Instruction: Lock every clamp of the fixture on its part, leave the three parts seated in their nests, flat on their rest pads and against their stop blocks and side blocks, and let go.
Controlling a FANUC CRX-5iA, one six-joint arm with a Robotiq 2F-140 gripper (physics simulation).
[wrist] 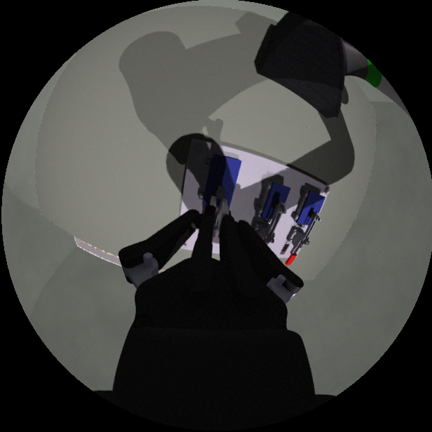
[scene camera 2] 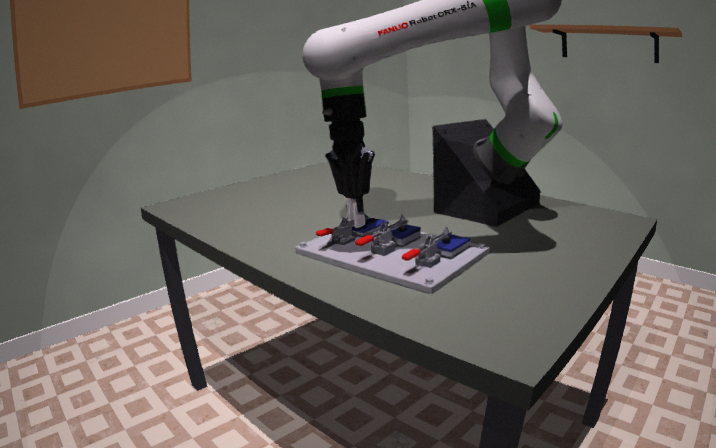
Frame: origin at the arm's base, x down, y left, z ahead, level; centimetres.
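Where they show: gripper, fingertip midpoint: [scene camera 2: 357,225]; arm's base at its link origin: [scene camera 2: 493,162].
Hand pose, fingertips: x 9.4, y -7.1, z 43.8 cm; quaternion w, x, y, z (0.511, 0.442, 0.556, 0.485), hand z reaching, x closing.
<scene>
Things, the pixels of their top centre, and the offset from my fingertips. "pt": a spot on its surface instead. Level surfaces: height alone.
- middle clamp at its top centre: [scene camera 2: 382,222] dx -3.9, dy +11.5, dz +2.6 cm
- right clamp at its top centre: [scene camera 2: 428,234] dx -3.4, dy +22.3, dz +0.9 cm
- clamp body at its top centre: [scene camera 2: 343,218] dx -2.9, dy +0.6, dz +4.3 cm
- left red handle at a spot on its surface: [scene camera 2: 323,231] pt dx -1.9, dy +2.3, dz +10.8 cm
- pale fixture plate at a spot on its surface: [scene camera 2: 337,254] pt dx +2.3, dy +6.0, dz +10.3 cm
- grey-green table at its surface level: dx +3.8 cm
Three blue-topped parts sit in a row in the fixture: left [scene camera 2: 370,226] [wrist: 228,175], middle [scene camera 2: 413,232] [wrist: 282,194] and right [scene camera 2: 455,242] [wrist: 314,201]. The middle clamp [scene camera 2: 382,243] [wrist: 265,233] and right clamp [scene camera 2: 427,256] [wrist: 299,235] have their arms over their parts and red handles low. My gripper [scene camera 2: 356,224] [wrist: 217,204] points down, shut on the left clamp's arm, between the clamp body [scene camera 2: 343,233] and the left part. The left red handle [scene camera 2: 323,231] lies low, nearly level. The fingers hide the arm's tip and pad. Seating against the blocks is too small to tell.
The pale fixture plate [scene camera 2: 337,254] [wrist: 250,167] lies on the grey-green table [scene camera 2: 253,227] [wrist: 100,150]. The robot's dark pedestal [scene camera 2: 459,179] [wrist: 300,65] stands behind it. The middle and right clamps stand close beside the gripper's side of the plate.
</scene>
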